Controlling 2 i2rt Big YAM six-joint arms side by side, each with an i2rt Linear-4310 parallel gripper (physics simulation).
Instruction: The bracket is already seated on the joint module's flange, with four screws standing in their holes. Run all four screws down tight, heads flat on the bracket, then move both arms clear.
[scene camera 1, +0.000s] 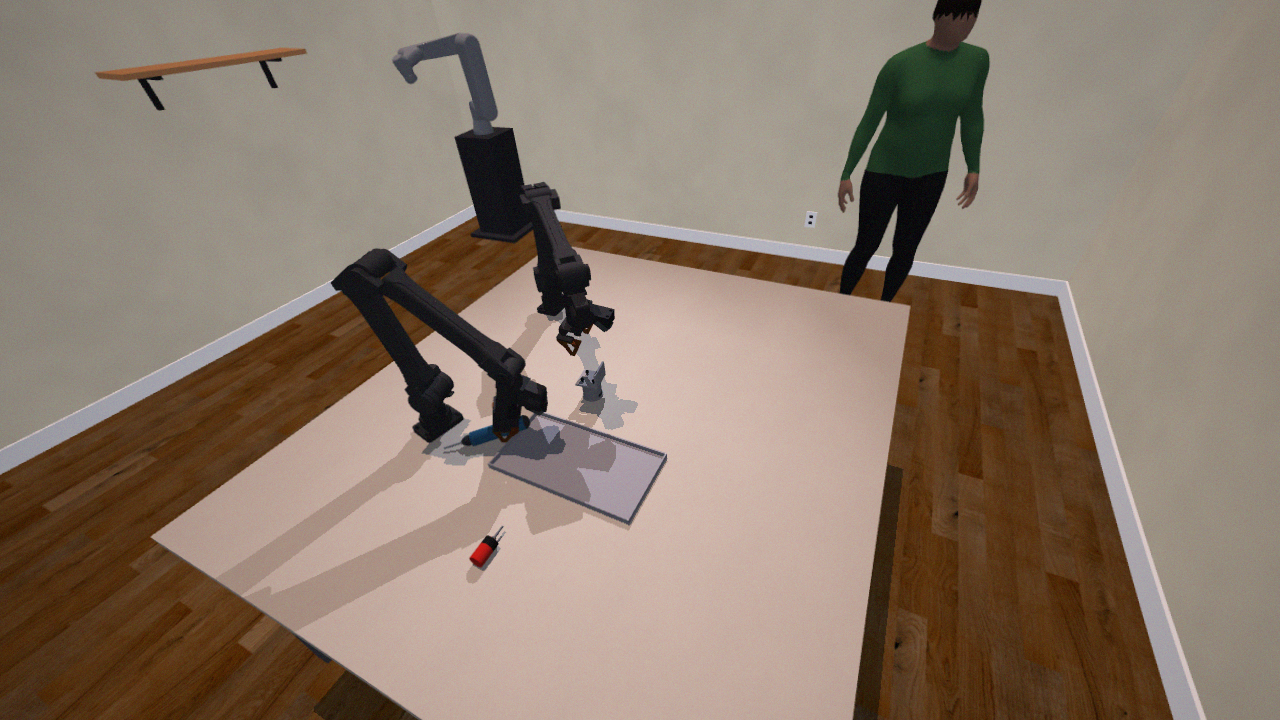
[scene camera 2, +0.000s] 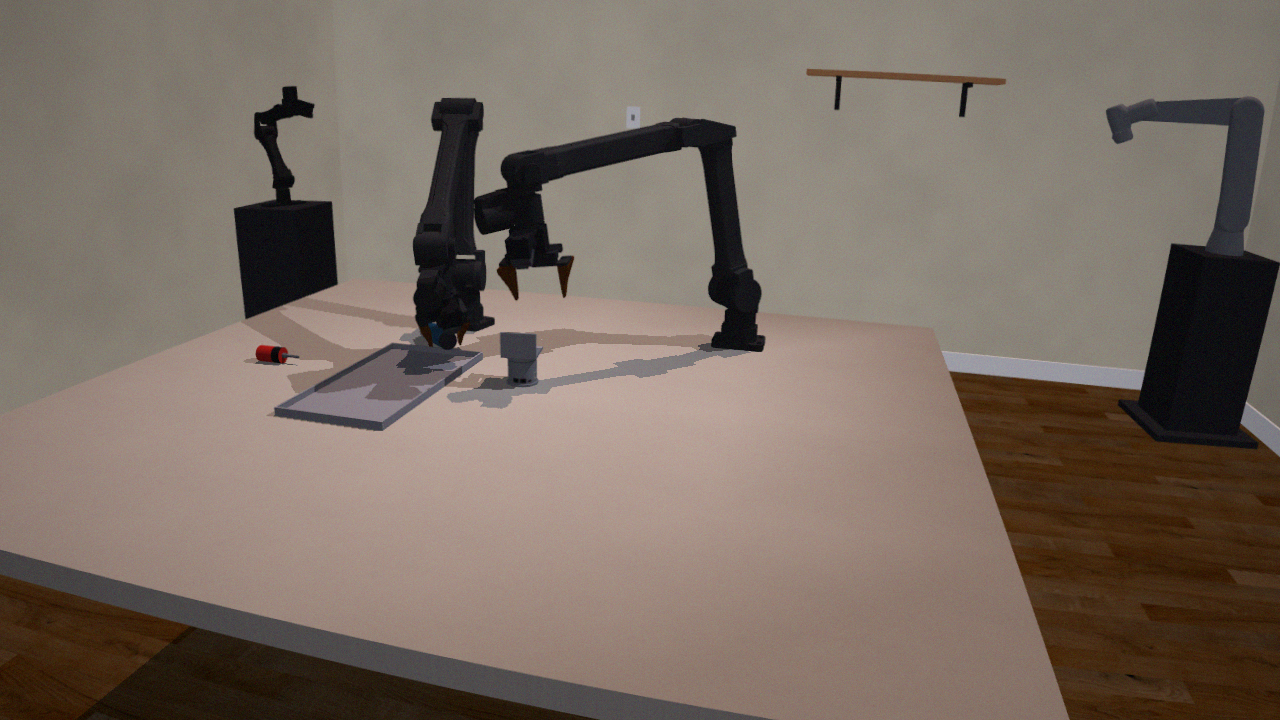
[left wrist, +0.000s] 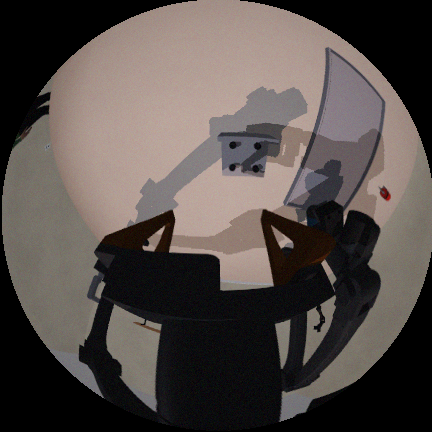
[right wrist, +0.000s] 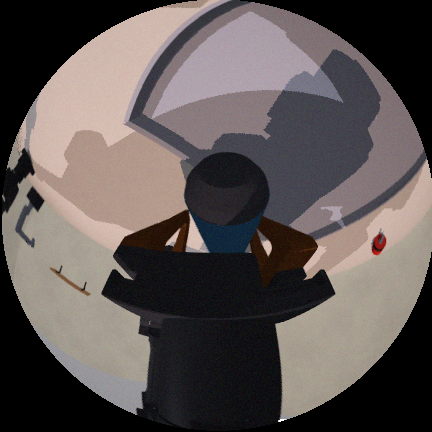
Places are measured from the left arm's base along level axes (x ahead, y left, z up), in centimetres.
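Where they show: left gripper, fingertip midpoint: (scene camera 1: 579, 344) (scene camera 2: 540, 298) (left wrist: 217, 214); right gripper, fingertip midpoint: (scene camera 1: 504, 433) (left wrist: 307, 219); left arm's base, link origin: (scene camera 1: 554, 306) (scene camera 2: 738, 344); right arm's base, link origin: (scene camera 1: 439, 424) (left wrist: 287, 254).
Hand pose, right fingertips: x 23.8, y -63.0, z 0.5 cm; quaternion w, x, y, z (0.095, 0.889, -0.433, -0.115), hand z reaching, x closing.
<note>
Things, the pixels of their top centre, and the offset from my right fingertips. "*": a spot on its surface instead.
- upright joint module, top centre: (scene camera 2: 522, 351) (scene camera 1: 590, 378) dz +5.9, dx +15.5, dy +23.9 cm
- blue screwdriver with a black end cap, surface spot: (right wrist: 227, 240) * dz +5.2, dx +4.3, dy +1.9 cm
- shallow grey tray, top centre: (scene camera 2: 387, 376) (scene camera 1: 577, 458) (left wrist: 352, 143) dz +1.1, dx +24.8, dy -0.9 cm
The grey bracket (scene camera 1: 586, 379) (scene camera 2: 518, 344) (left wrist: 228, 158) sits on the upright joint module (scene camera 1: 591, 393) (scene camera 2: 521, 370). Dark screw heads (left wrist: 232, 145) (left wrist: 257, 146) show at its holes in the left wrist view; how high they stand cannot be told. My left gripper (scene camera 1: 580, 342) (scene camera 2: 539, 296) (left wrist: 217, 214) is open and empty, above the table near the bracket. A blue screwdriver with a black end cap (scene camera 1: 483, 434) (scene camera 2: 435, 332) (right wrist: 227, 240) lies low by the tray's corner. My right gripper (scene camera 1: 506, 436) (scene camera 2: 444, 341) (right wrist: 217, 214) is partly open around its handle. The driver's tip is hidden in the right wrist view.
A shallow grey tray (scene camera 1: 559, 494) (scene camera 2: 331, 418) (right wrist: 165, 137) lies beside the joint module. A red tool with a black collar and metal prongs (scene camera 1: 481, 551) (scene camera 2: 266, 353) (left wrist: 385, 193) (right wrist: 379, 244) lies on the table beyond the tray. A person (scene camera 1: 926, 116) stands behind the table.
</note>
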